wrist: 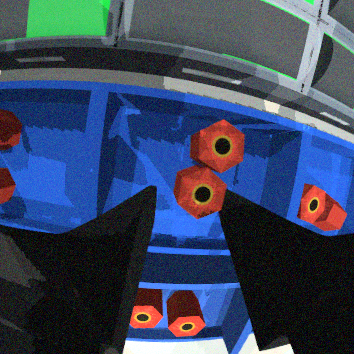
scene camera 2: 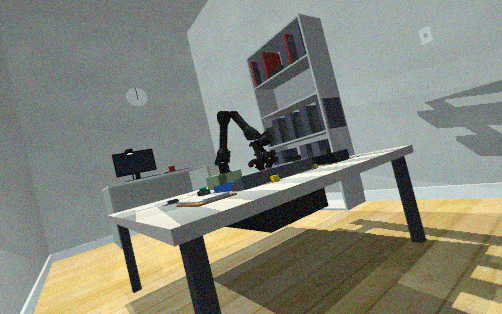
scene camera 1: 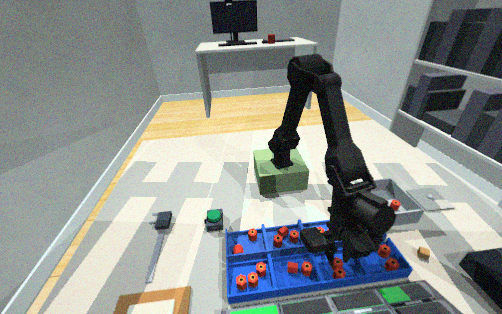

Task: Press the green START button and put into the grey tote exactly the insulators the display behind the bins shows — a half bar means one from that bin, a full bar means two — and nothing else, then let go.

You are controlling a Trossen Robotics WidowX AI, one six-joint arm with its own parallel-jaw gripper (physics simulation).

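Frame: origin at the arm's base, x ahead, y left, z up, level; metres.
Seen in the pictures: gripper, between the fingertips: [wrist: 187,194] [scene camera 1: 337,263]; arm's base, origin of its link: [scene camera 2: 225,173] [scene camera 1: 281,162].
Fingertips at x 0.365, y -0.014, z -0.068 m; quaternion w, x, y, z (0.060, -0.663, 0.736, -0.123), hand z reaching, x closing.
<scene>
Pixels of each thing's middle, then the offset from my fingertips to it. "spot": a spot on its surface instead.
- orange-red insulator, middle of its body: [wrist: 196,188] [scene camera 1: 336,264] dx +0.003, dy -0.005, dz +0.002 m
- grey tote, a spot on its surface: [scene camera 1: 406,219] spot: dx -0.043, dy +0.267, dz +0.007 m
- green START button, middle of its body: [scene camera 1: 214,218] [scene camera 2: 203,191] dx -0.249, dy -0.265, dz +0.005 m
- display, a spot on its surface: [wrist: 215,35] spot: dx +0.078, dy -0.014, dz +0.022 m
- silver tool with a black head, a spot on its surface: [scene camera 1: 163,220] spot: dx -0.297, dy -0.417, dz +0.003 m
- wooden frame, a spot on its surface: [scene camera 1: 185,300] spot: dx -0.044, dy -0.371, dz -0.010 m
- brown cube, middle of its body: [scene camera 1: 423,253] dx +0.049, dy +0.225, dz -0.006 m
- black box, a spot on its surface: [scene camera 1: 490,272] spot: dx +0.147, dy +0.277, dz +0.036 m
- yellow cube, middle of its body: [scene camera 2: 274,178] dx +0.190, dy -0.196, dz -0.002 m
My gripper [scene camera 1: 343,254] [scene camera 2: 262,164] [wrist: 187,194] points down over the blue bins [scene camera 1: 320,289] [scene camera 2: 224,187] [wrist: 98,135], fingers partly open and empty. In the wrist view, an orange-red insulator [wrist: 202,195] lies between and just ahead of the fingertips, with another insulator [wrist: 222,146] beside it toward the display. Both stand upright in one display-side bin. Other bins hold more insulators. The grey tote [scene camera 1: 406,219] at the right holds an insulator [scene camera 1: 395,205]. The green START button [scene camera 1: 214,215] [scene camera 2: 202,190] stands left of the bins. The display [scene camera 1: 350,301] [wrist: 215,35] is cropped; some panels show green bars.
The arm's base stands on a green block [scene camera 1: 282,180] [scene camera 2: 223,178]. A silver tool with a black head [scene camera 1: 163,220] lies left, near a wooden frame [scene camera 1: 185,300]. A brown cube [scene camera 1: 423,253] and a black box [scene camera 1: 490,272] are right. A yellow cube [scene camera 2: 274,178] lies behind the display.
</scene>
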